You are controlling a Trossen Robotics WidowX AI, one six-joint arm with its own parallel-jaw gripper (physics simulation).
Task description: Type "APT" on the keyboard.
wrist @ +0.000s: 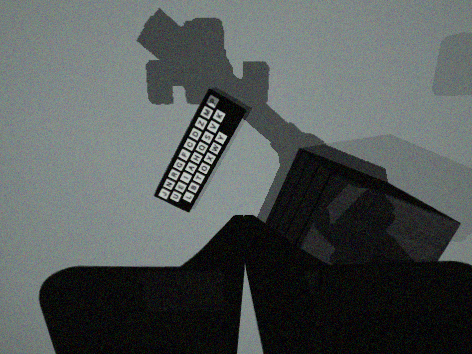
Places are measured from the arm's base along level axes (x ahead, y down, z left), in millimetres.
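Pixels of known places: gripper, fingertip midpoint: (243, 225).
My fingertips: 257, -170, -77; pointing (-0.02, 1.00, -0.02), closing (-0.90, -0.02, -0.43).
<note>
Behind a point stands the place of what it marks, as x, y, z.
A small black keyboard (200, 152) @(279, 150, -24) with white letter keys lies slanted on the pale surface, left of the view's middle. Its P key (213, 102) @(293, 145, -104) is at the upper end and looks greyer than the others. The A key (191, 167) @(282, 145, 4) is in the middle row, in the lower half. The T key (199, 177) @(264, 145, 14) is in the adjacent right-hand row, just below and right of A. My gripper (243, 225) @(257, -170, -77) is shut and empty. In the view its tips appear to the lower right of the keyboard, apart from it. Their height above the surface is hard to judge.
A dark box-like object (367, 215) @(71, 6, -73) with grooves and a glossy, reflecting panel stands right of the keyboard, partly hidden by the right finger. The arm's shadow (205, 55) @(333, 162, -161) falls above the keyboard and runs down toward the box. A fainter shadow (455, 65) @(-38, 162, -337) lies at the upper right.
</note>
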